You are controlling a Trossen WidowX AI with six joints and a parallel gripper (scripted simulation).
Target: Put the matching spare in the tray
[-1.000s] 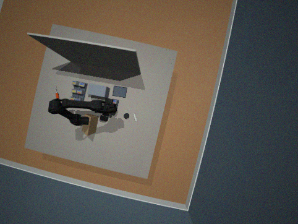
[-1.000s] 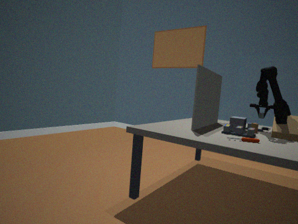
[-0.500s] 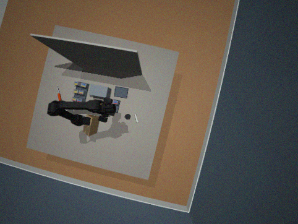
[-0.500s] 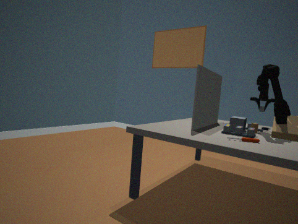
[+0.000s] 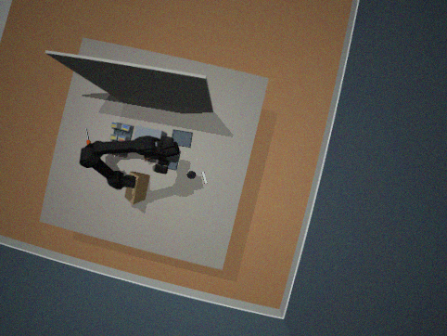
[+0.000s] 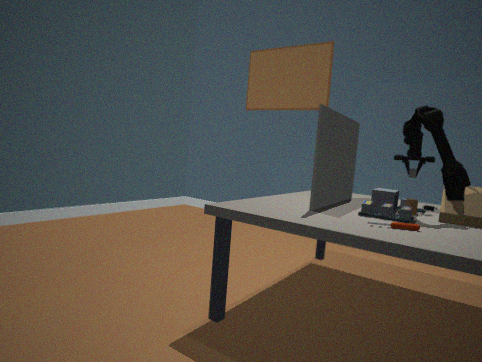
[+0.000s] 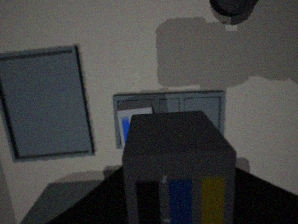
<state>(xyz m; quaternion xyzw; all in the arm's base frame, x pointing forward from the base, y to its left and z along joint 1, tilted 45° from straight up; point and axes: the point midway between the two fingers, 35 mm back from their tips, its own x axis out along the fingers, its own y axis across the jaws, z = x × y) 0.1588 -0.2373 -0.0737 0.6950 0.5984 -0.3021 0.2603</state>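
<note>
My gripper tip is now 17 cm above the tray, 13 cm short of it and 1 cm to the left of it. From my gripper tip the other things lie so: grey spare (2 cm above); then brown block (17 cm to the left, 14 cm below, 1 cm behind); then black disc (17 cm below, 10 cm to the right, 10 cm behind).
</note>
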